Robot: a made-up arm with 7 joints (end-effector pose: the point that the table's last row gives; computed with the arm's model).
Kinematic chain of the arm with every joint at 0, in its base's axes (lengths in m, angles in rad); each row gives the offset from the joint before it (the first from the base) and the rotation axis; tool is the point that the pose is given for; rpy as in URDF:
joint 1: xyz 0 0 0.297 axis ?
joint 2: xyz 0 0 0 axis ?
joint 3: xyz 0 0 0.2 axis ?
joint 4: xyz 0.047 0 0 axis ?
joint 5: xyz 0.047 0 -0.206 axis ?
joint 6: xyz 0 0 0 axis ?
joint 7: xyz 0.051 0 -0.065 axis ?
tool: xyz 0 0 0 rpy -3.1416 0 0
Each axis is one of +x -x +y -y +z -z.
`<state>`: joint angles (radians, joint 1 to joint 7).
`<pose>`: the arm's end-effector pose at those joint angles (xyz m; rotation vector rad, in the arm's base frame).
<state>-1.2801 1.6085 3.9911 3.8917 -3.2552 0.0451 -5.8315</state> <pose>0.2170 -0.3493 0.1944 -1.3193 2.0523 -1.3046</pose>
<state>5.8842 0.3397 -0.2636 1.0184 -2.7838 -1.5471 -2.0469</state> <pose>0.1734 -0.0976 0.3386 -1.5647 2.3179 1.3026</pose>
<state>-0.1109 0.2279 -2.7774 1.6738 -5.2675 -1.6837 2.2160</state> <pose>-0.1221 -0.0061 0.6256 -0.2592 1.3041 2.3056</pose>
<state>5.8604 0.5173 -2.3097 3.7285 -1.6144 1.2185 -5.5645</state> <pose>0.2911 0.0200 0.6142 -1.0423 0.1418 0.2085</pose>
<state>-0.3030 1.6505 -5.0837 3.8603 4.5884 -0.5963 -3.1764</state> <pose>0.3131 -0.1983 0.3899 0.0014 0.9326 -1.1991</pose>
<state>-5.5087 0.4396 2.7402 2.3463 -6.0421 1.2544 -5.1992</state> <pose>-0.0856 0.0341 0.7500 -0.6189 -1.7134 1.4912</pose>
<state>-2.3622 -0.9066 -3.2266 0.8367 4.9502 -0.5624 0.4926</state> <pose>0.1326 0.2054 0.1412 -1.9028 -1.8648 -0.1270</pose>
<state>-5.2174 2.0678 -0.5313 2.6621 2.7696 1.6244 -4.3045</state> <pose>0.1971 0.3308 0.0090 0.5587 -1.7027 -2.4375</pose>
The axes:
joint 1: +z
joint 2: +y
joint 3: +z
joint 4: -y
joint 5: -z
joint 6: +y
joint 7: -z

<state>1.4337 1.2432 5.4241 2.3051 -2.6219 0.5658 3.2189</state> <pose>0.2346 0.4224 0.2853 -1.2975 -0.9142 -1.9896</pose>
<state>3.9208 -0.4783 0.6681 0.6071 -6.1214 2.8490 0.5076</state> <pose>0.0221 -0.0957 0.3897 -0.4401 1.4371 1.6079</pose>
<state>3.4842 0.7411 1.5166 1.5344 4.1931 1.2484 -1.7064</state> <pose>-0.0966 -0.3760 0.4500 2.0769 0.8409 -1.7159</pose>
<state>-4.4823 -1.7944 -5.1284 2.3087 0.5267 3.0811 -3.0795</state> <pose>-0.0801 -0.3243 0.2673 -1.6860 0.3899 -0.3469</pose>
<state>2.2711 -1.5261 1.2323 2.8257 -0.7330 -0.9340 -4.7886</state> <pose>0.2572 -0.3443 0.2664 2.3154 0.3902 0.8116</pose>
